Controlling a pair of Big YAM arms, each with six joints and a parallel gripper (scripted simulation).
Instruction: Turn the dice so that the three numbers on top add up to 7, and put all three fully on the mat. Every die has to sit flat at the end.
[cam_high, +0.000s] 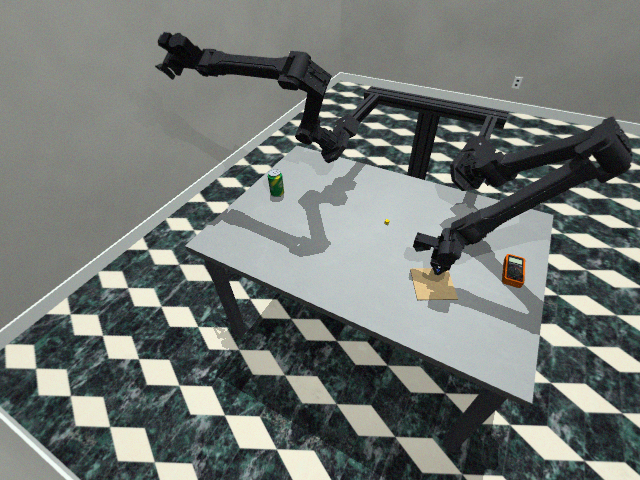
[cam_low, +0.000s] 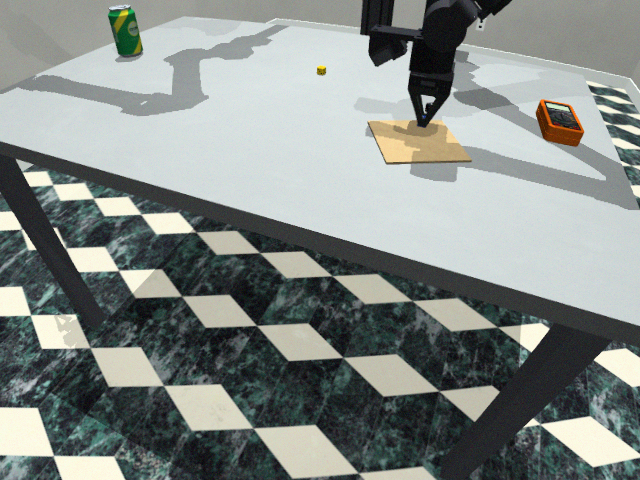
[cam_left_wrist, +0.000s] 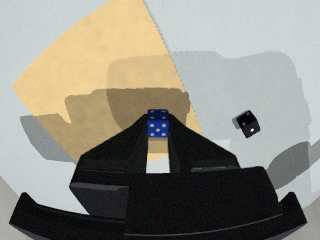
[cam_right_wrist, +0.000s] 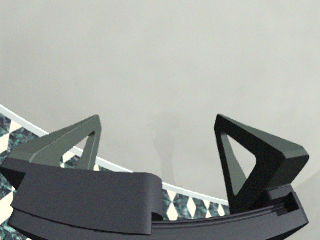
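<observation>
The blue die lies right at my left hand. The rest, counted from my left hand: tan mat: 5 cm ahead, 1 cm to the right, 2 cm below; orange multimeter: 11 cm behind, 26 cm to the left; black die: 8 cm behind, 1 cm to the left, 1 cm below.
</observation>
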